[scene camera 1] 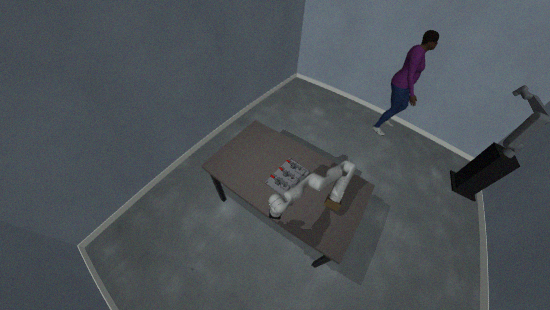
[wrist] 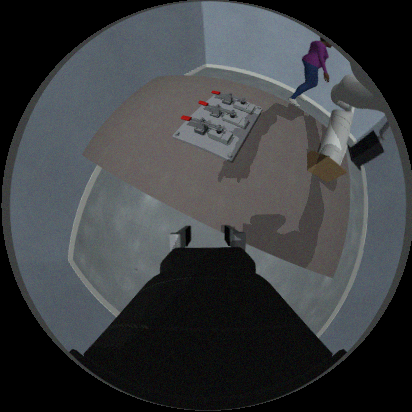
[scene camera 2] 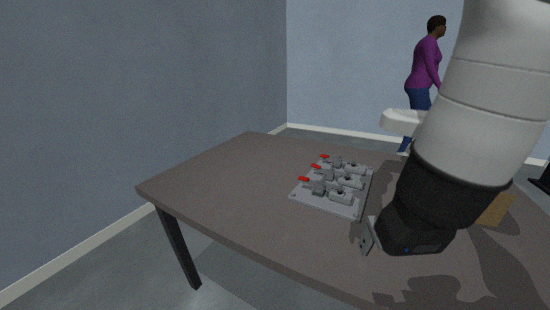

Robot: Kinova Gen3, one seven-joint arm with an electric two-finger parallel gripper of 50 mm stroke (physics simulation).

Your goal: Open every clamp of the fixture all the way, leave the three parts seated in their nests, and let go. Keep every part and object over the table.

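Places are measured from the arm's base along level axes (x ahead, y left, z up), in metres.
Pixels of known places: gripper, fingertip midpoint: point(wrist: 207, 232) point(scene camera 2: 380, 248); arm's base, origin of the base link: point(scene camera 1: 333, 199) point(wrist: 327, 158).
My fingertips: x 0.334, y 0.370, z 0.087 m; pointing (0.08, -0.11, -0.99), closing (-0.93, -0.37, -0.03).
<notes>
Ahead of a thing's pixels: the offset from my fingertips to its top centre. "*": to the spot under its first point. Level surfaces: height alone.
The fixture, a grey base plate @(dx +0.098, dy -0.409, dz -0.143 m) point(scene camera 2: 327, 205) point(wrist: 205, 145), lies on the table and bears three toggle clamps in a row. Their red-tipped handles @(* dx +0.202, dy -0.307, dz -0.097 m) point(scene camera 2: 303, 178) @(* dx +0.184, dy -0.416, dz -0.098 m) point(scene camera 2: 315, 165) @(* dx +0.167, dy -0.523, dz -0.104 m) point(scene camera 2: 324, 156) point(wrist: 186, 118) point(wrist: 203, 103) point(wrist: 215, 92) lie low and point outward. The clamp arms reach over three light grey parts @(* dx +0.070, dy -0.277, dz -0.117 m) point(scene camera 2: 341, 196) @(* dx +0.044, dy -0.394, dz -0.127 m) point(scene camera 2: 351, 181) @(* dx +0.034, dy -0.491, dz -0.122 m) point(scene camera 2: 355, 168) point(wrist: 220, 135) point(wrist: 236, 119) point(wrist: 244, 106), which sit on the plate. In scene camera 1 the fixture is small. My gripper point(wrist: 207, 232) is open and empty, above the table's front edge and apart from the fixture. In scene camera 2 one finger shows beside the plate's near corner.
The table @(dz -0.158 m) point(scene camera 1: 240, 155) point(scene camera 2: 215, 185) point(wrist: 135, 135) carries the arm's tan base block point(scene camera 1: 332, 203) point(scene camera 2: 496, 210) point(wrist: 326, 167). A person point(scene camera 1: 411, 75) point(scene camera 2: 425, 65) point(wrist: 314, 62) is beyond the table. A black pedestal point(scene camera 1: 485, 170) point(wrist: 366, 149) with another arm stands at the right.
</notes>
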